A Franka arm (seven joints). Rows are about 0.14 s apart.
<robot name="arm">
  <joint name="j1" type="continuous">
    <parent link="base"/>
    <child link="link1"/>
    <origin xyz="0 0 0.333" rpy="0 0 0"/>
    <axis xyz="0 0 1"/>
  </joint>
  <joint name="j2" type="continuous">
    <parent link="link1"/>
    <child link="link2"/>
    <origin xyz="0 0 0" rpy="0 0 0"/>
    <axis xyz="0 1 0"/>
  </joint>
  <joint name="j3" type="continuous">
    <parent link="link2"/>
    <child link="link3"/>
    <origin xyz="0 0 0.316" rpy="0 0 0"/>
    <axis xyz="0 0 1"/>
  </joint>
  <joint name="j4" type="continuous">
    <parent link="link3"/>
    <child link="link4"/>
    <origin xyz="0.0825 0 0" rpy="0 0 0"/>
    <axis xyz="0 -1 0"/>
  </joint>
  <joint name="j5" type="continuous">
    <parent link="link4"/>
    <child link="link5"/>
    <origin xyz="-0.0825 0 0.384" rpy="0 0 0"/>
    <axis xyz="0 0 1"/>
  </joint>
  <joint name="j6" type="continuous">
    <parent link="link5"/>
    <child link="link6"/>
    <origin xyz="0 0 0" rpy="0 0 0"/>
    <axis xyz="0 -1 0"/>
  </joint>
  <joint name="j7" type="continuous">
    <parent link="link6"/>
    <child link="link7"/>
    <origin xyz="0.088 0 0" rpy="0 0 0"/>
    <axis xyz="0 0 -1"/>
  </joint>
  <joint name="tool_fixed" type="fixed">
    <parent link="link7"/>
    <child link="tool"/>
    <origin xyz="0 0 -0.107" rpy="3.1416 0 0"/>
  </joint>
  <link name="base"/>
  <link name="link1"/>
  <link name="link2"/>
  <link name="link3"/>
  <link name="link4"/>
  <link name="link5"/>
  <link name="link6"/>
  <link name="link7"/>
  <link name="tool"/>
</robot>
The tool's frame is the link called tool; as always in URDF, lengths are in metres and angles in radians. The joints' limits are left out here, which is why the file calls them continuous.
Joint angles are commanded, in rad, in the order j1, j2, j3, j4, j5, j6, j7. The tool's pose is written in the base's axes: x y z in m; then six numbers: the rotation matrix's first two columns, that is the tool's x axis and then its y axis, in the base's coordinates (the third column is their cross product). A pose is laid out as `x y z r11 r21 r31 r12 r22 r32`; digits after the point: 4 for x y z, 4 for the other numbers.
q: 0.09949, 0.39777, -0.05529, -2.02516, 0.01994, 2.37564, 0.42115
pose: 0.5956 0.0273 0.2470 0.9248 -0.3784 -0.0391 -0.3776 -0.9256 0.0266
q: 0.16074, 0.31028, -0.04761, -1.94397, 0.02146, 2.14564, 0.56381
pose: 0.5967 0.0698 0.3145 0.8902 -0.4460 -0.0924 -0.4426 -0.8950 0.0559
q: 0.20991, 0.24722, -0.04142, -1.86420, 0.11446, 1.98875, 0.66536
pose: 0.5935 0.1094 0.3757 0.8428 -0.5164 -0.1518 -0.5215 -0.8532 0.0074
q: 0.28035, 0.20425, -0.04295, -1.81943, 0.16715, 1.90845, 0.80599
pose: 0.5818 0.1544 0.4164 0.7933 -0.5804 -0.1838 -0.5922 -0.8057 -0.0122
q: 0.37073, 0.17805, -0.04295, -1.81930, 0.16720, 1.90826, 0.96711
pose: 0.5633 0.2054 0.4321 0.7529 -0.6355 -0.1711 -0.6457 -0.7636 -0.0055
